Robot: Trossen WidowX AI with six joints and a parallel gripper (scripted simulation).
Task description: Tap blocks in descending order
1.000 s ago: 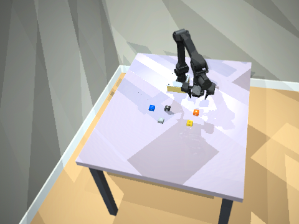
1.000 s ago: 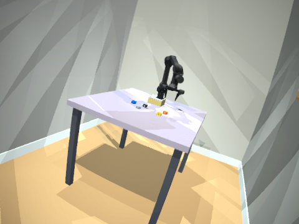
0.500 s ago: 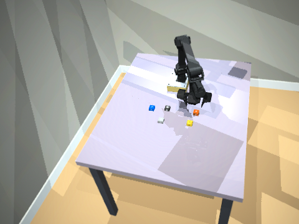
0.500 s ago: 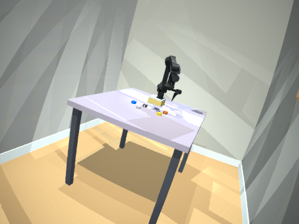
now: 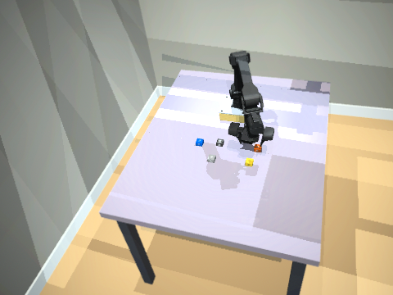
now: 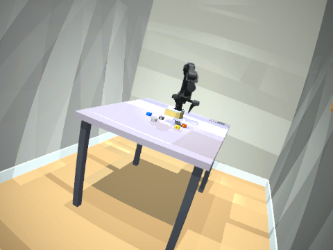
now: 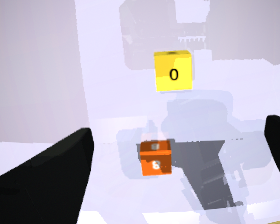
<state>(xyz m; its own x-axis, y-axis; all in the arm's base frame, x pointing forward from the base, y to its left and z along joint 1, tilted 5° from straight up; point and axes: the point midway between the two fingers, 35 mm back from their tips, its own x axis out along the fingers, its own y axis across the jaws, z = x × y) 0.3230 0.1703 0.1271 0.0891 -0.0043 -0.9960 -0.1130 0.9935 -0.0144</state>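
The orange block is 12 cm below my gripper tip and 10 cm behind it. Round my gripper tip: blue block: 28 cm to the right, 12 cm below, 5 cm behind; dark grey block: 18 cm to the right, 12 cm below, 8 cm behind; yellow block: 12 cm below, 1 cm to the right.
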